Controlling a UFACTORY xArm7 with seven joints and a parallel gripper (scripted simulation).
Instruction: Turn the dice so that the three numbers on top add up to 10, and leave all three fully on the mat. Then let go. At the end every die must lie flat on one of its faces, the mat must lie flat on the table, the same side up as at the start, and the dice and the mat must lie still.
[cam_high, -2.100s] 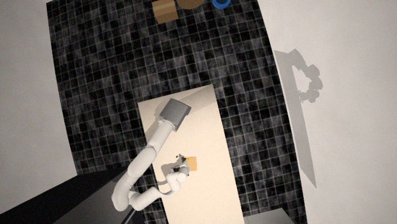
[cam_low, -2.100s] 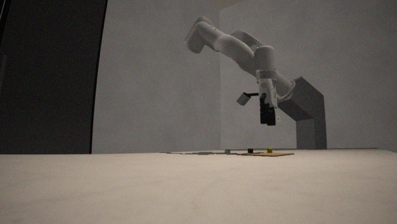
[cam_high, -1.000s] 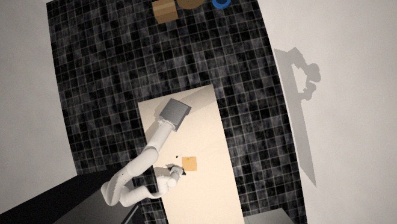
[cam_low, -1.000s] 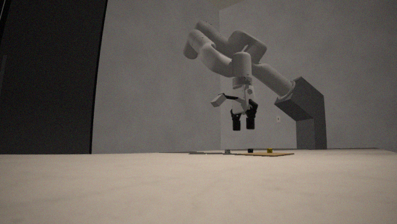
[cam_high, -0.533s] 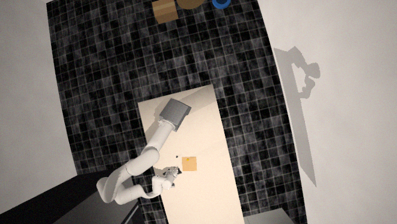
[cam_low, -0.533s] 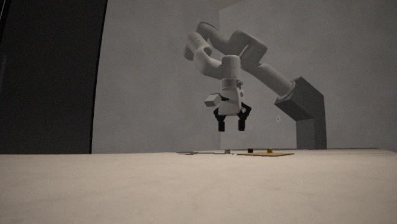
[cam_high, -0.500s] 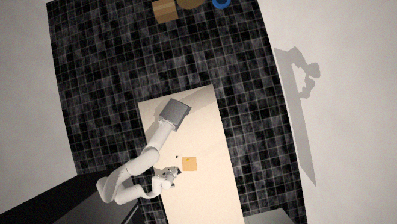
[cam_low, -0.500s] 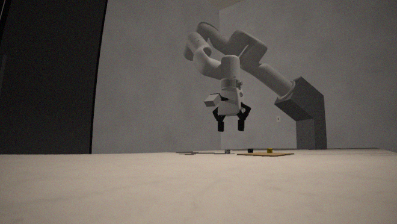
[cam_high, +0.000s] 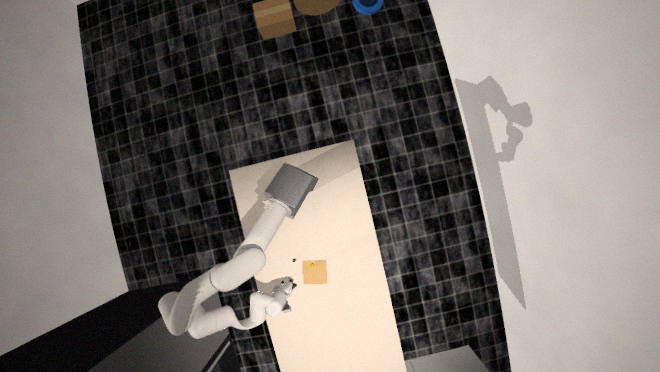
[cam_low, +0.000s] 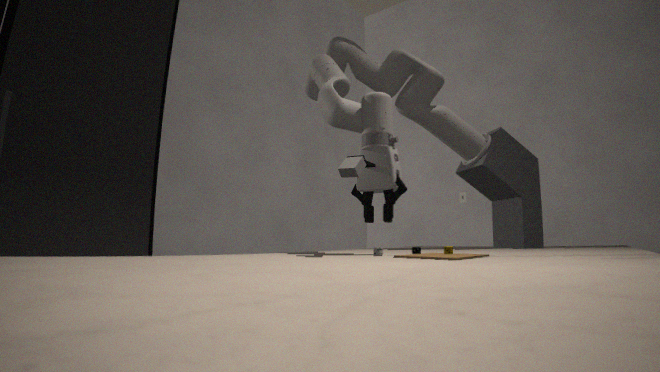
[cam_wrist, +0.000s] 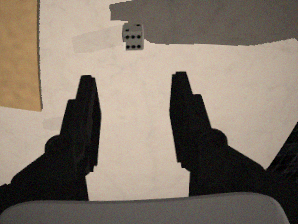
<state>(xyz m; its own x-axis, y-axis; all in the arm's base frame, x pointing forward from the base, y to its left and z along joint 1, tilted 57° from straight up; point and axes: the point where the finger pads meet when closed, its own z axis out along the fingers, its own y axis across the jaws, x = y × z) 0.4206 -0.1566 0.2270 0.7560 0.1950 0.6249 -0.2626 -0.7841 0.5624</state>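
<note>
My gripper is now 9 cm above the pale die. Also, from my hand: tan mat (14 cm to the left, 9 cm below, 6 cm ahead); then yellow die (15 cm to the left, 8 cm below, 1 cm ahead); then black die (9 cm below, 8 cm to the left, 7 cm behind).
</note>
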